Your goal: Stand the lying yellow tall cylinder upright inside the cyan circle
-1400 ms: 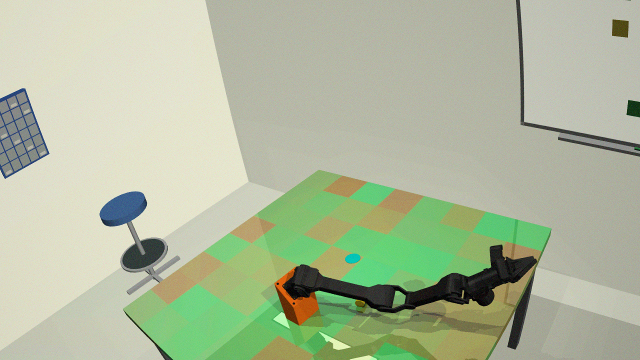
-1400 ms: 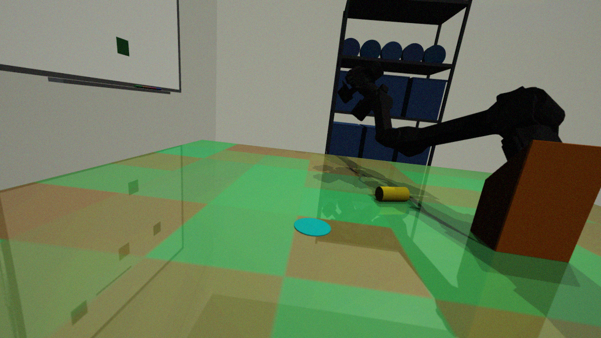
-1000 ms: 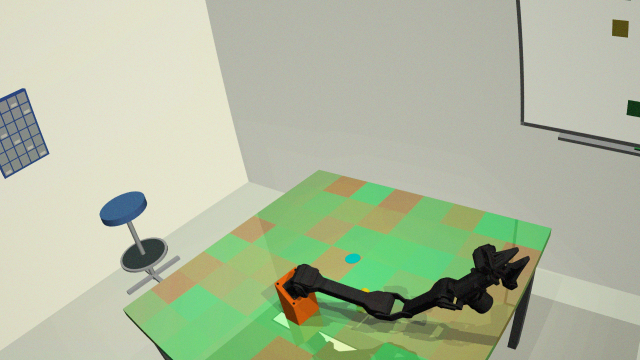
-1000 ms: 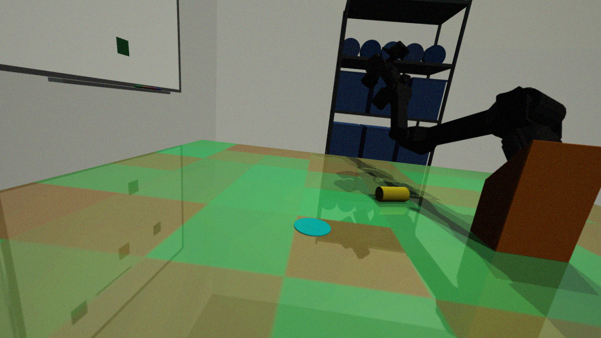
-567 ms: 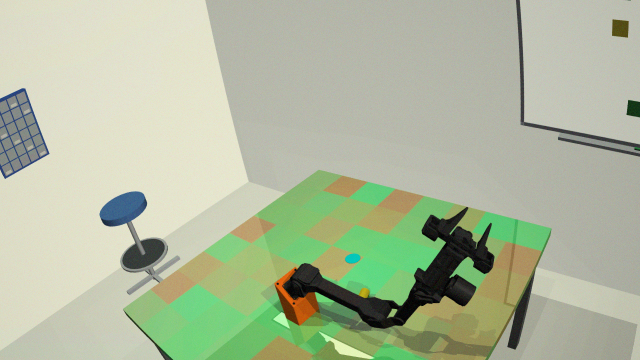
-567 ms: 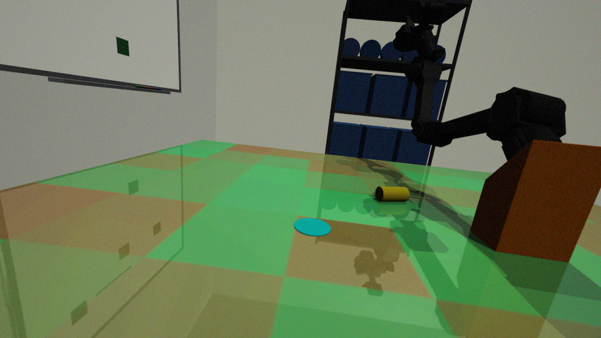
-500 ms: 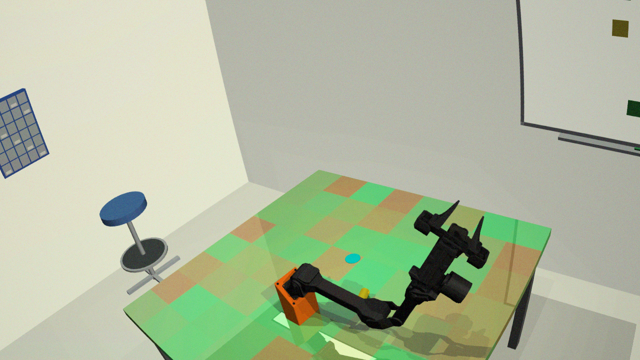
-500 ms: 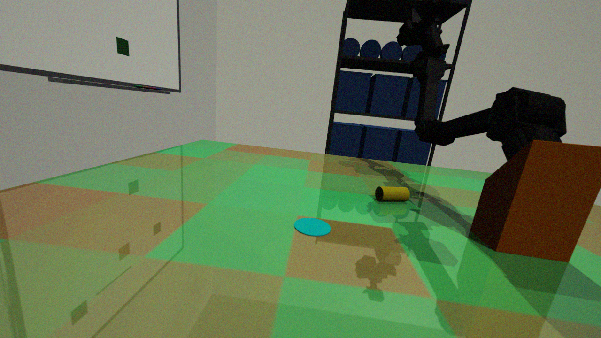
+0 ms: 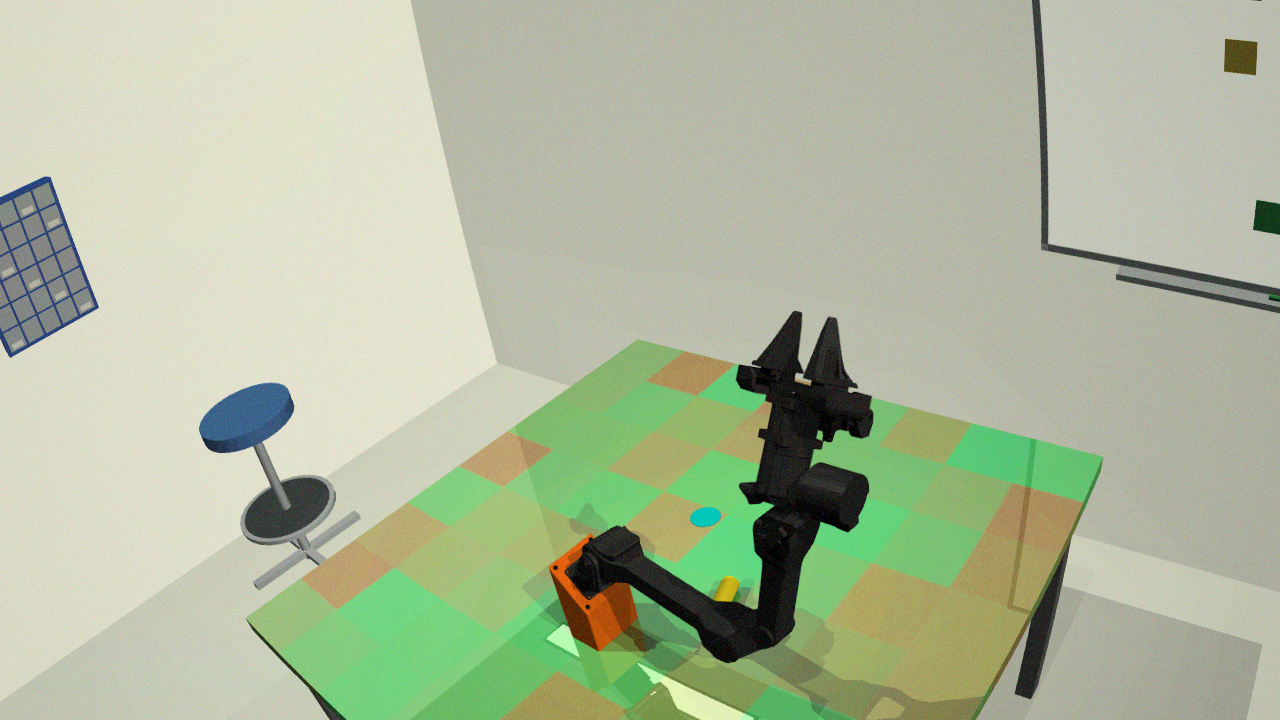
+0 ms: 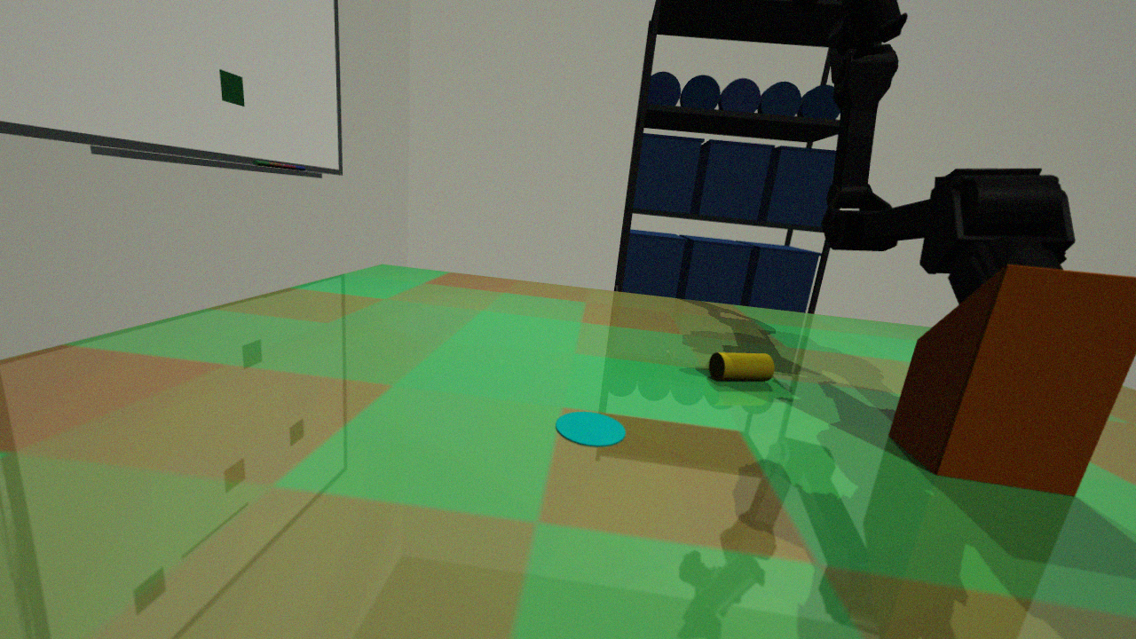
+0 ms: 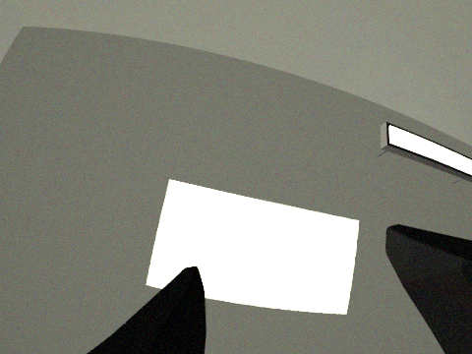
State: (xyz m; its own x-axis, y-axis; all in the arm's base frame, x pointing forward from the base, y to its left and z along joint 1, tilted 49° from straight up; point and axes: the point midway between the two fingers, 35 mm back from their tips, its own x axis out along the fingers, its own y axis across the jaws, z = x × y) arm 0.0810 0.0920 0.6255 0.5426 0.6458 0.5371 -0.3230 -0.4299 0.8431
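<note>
Right now my gripper tip is 630 mm above the yellow tall cylinder, 270 mm to the right of it and 70 mm short of it. Round my gripper tip: cyan circle: 650 mm below, 450 mm to the left, 240 mm ahead.
</note>
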